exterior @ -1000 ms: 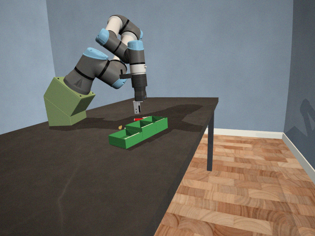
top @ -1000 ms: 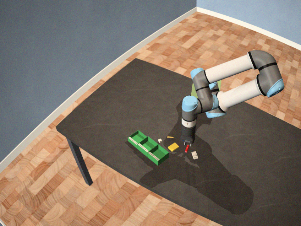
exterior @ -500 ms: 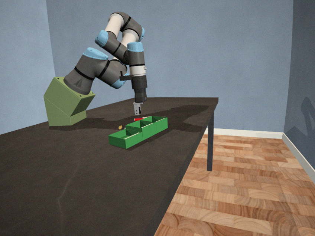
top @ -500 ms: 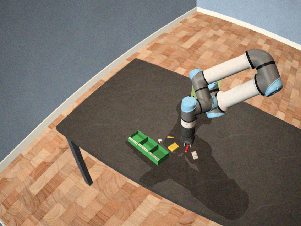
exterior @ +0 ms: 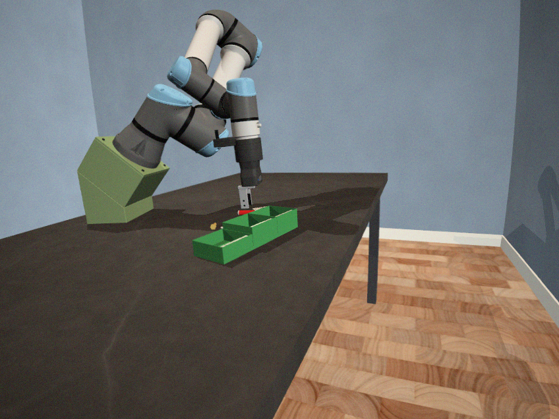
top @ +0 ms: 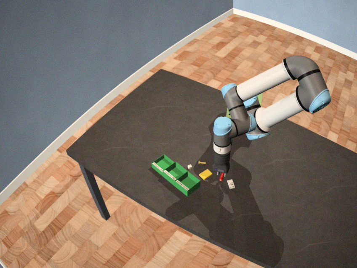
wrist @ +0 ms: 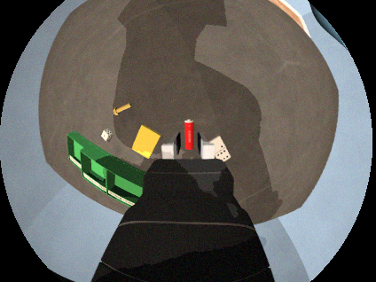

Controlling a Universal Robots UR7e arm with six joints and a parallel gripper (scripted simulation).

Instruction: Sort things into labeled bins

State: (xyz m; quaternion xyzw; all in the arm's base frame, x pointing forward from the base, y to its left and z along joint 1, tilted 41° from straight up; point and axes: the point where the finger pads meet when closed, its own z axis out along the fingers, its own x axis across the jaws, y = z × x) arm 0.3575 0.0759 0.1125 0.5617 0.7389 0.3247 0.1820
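Right now my hand is 40 mm above the red battery. Also, from my hand: white domino 60 mm to the left, 40 mm below, 10 mm ahead; flat yellow block 70 mm to the right, 40 mm below, 40 mm ahead; brass bolt 140 mm to the right, 40 mm below, 10 mm behind.
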